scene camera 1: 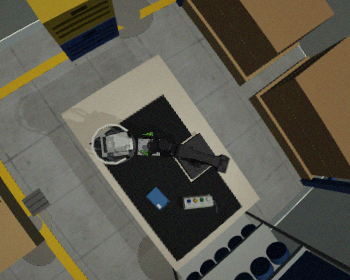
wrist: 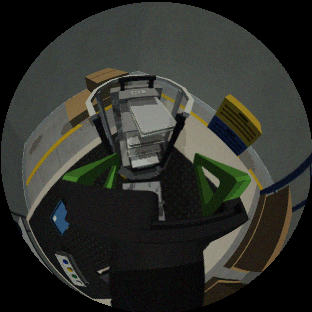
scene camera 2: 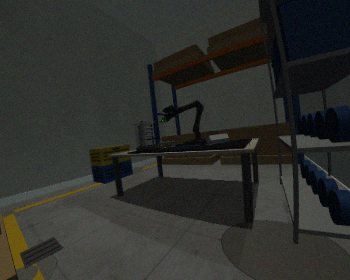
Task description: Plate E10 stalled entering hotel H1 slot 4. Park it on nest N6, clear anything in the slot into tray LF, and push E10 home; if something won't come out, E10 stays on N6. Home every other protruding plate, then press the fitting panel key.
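Places are measured from the arm's base along level axes (x right, y ahead, z up), in millimetres.
Pixels of known places: gripper, fingertip midpoint: (scene camera 1: 141, 142) (wrist: 156, 156) (scene camera 2: 159, 122); arm's base at its link origin: (scene camera 2: 198, 140).
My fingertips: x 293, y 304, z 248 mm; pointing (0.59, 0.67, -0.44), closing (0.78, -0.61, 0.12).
For each thing: its top centre in the pictures, then the offset to it from my fingertips. Level surfaces: height alone.
- Hotel H1 at its top centre: (wrist: 140, 81) (scene camera 1: 111, 143) (scene camera 2: 144, 121) dx +72, dy +152, dz +24 mm
- Plate E10 at its top centre: (wrist: 150, 109) (scene camera 1: 117, 140) dx +82, dy +120, dz -41 mm
- grey nest frame at its top centre: (wrist: 143, 206) (scene camera 1: 149, 147) dx -42, dy -37, dz -209 mm
- blue tray-like item at its top centre: (wrist: 59, 218) (scene camera 1: 157, 198) dx -414, dy +90, dz -268 mm
- key panel at its top centre: (scene camera 1: 199, 203) (scene camera 2: 217, 134) dx -590, dy -160, dz -201 mm
- black mat at its surface level: dz -285 mm
- pale table at its surface level: dz -298 mm
My gripper (scene camera 1: 145, 144) (scene camera 2: 164, 119) (wrist: 156, 156) is open and empty, in front of and above the hotel's open side. Hotel H1 (scene camera 2: 145, 133) (wrist: 138, 93) is a grey rack inside a pale ring guard. Plate E10 (scene camera 1: 123, 140) (wrist: 152, 117), light grey, sticks out of its upper part, skewed to the right in the wrist view. Lower plates (wrist: 145, 161) show beneath it; the slot's inside is hidden. A grey nest frame (wrist: 156, 187) lies before the hotel; its label is unreadable. A blue tray-like item (scene camera 1: 157, 198) (wrist: 61, 218) and the key panel (scene camera 1: 198, 201) (wrist: 71, 270) lie on the mat.
The black mat (scene camera 1: 175, 235) lies on the pale table (scene camera 1: 145, 75). The ring guard (scene camera 1: 96, 155) (wrist: 185, 95) with dark posts surrounds the hotel closely. The arm (scene camera 1: 200, 155) (scene camera 2: 197, 120) reaches over the mat. Yellow and blue crates (scene camera 1: 82, 27) (scene camera 2: 110, 162) (wrist: 235, 125) stand on the floor beyond the table.
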